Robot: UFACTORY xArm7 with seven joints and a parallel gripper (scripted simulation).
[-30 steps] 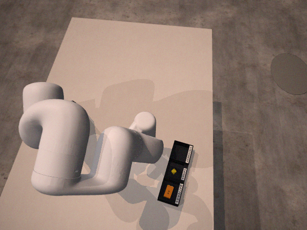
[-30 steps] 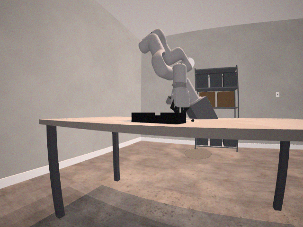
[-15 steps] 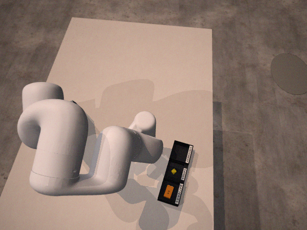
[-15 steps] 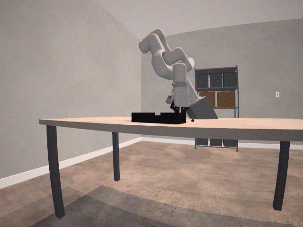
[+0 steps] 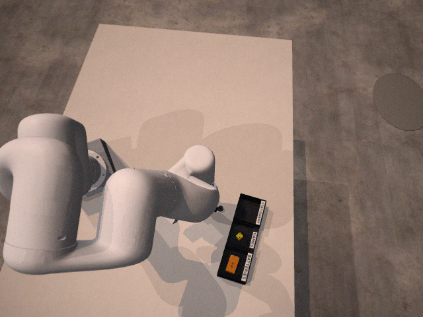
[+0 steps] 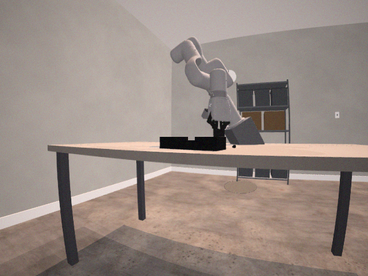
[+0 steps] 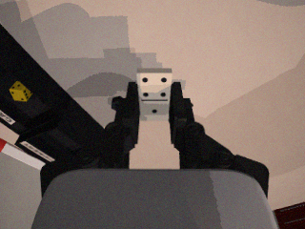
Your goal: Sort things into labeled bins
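The yellow die is 120 mm ahead of my hand, 80 mm to the right of it and 50 mm below it. From my hand the other things lie so: black screw (20 mm ahead, 70 mm to the left, 60 mm below); then white domino (20 mm below); then black nut (60 mm ahead, 10 mm to the left, 60 mm below).
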